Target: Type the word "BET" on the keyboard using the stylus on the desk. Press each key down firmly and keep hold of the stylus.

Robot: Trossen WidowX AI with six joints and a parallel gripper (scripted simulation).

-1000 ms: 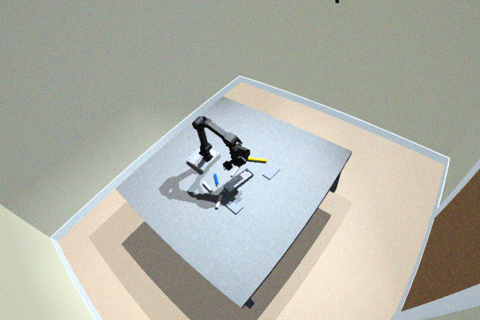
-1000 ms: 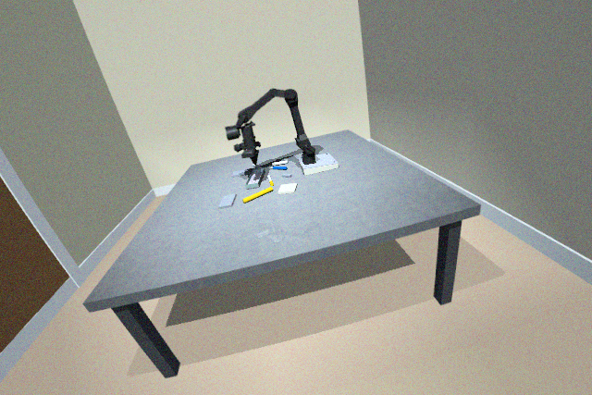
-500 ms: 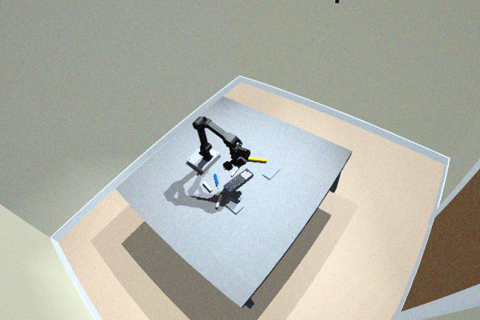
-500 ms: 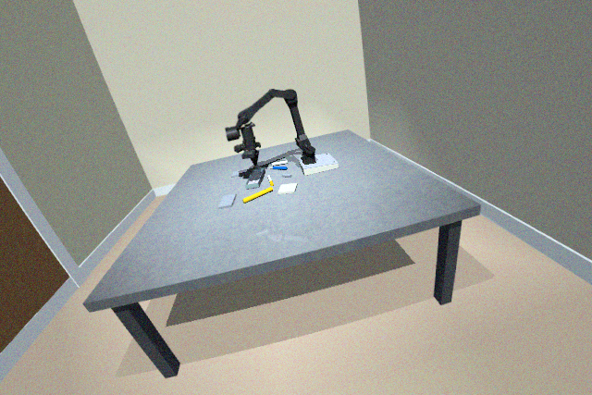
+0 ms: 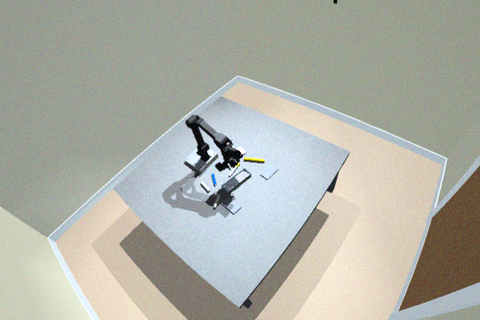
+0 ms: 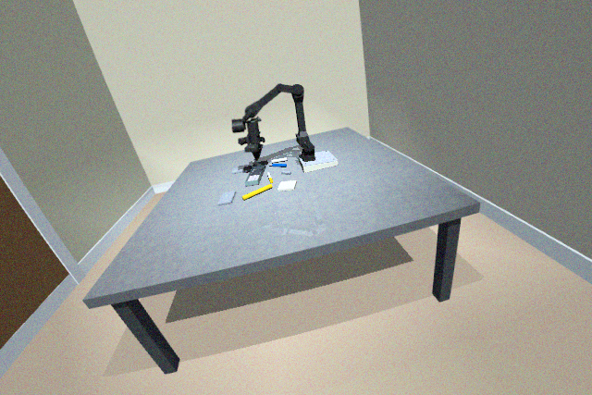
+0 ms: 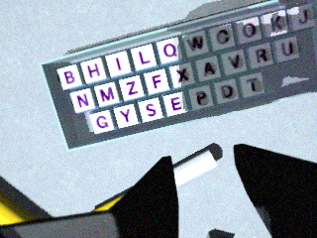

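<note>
My gripper tip is now 80 mm past the stylus, 120 mm to the left of it and 90 mm above it. From my gripper tip the other things lie so: grey stylus tip (50 mm behind, 140 mm to the right, 90 mm below); white pad (130 mm behind, 190 mm to the left, 100 mm below); yellow marker (10 mm ahead, 200 mm to the left, 90 mm below).
</note>
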